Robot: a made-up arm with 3 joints. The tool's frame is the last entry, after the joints.
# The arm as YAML. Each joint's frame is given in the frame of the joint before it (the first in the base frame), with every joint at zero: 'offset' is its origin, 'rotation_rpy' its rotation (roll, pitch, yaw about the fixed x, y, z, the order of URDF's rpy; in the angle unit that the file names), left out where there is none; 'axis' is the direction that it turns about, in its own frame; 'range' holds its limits. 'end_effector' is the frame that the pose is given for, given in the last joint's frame.
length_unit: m
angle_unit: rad
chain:
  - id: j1
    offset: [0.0, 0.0, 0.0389]
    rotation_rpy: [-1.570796, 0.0, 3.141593]
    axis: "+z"
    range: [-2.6, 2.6]
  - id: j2
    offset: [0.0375, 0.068, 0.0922]
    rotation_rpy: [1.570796, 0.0, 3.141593]
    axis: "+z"
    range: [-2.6, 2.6]
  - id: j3
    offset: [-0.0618, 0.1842, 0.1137]
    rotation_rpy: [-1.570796, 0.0, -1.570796]
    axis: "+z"
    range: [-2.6, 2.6]
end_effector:
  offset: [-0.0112, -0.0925, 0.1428]
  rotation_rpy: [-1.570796, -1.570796, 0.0]
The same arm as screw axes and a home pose.
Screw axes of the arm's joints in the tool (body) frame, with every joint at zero. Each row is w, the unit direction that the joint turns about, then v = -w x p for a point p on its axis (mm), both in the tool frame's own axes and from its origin. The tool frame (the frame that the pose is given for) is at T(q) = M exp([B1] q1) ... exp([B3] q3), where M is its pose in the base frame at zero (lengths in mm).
B1 = (0, -1, 0, 274.2, 0, 43.5)
B2 = (0, 0, -1, -195.4, -81, 0)
B3 = (1, 0, 0, 0, 92.5, -11.2)
M =
1 0 0 43.5
0 1 0 -287.6
0 0 1 -235.3
0 0 0 1
Joint limits (rad, base to tool): -2.6..2.6 -2.6..2.6 -2.6..2.6

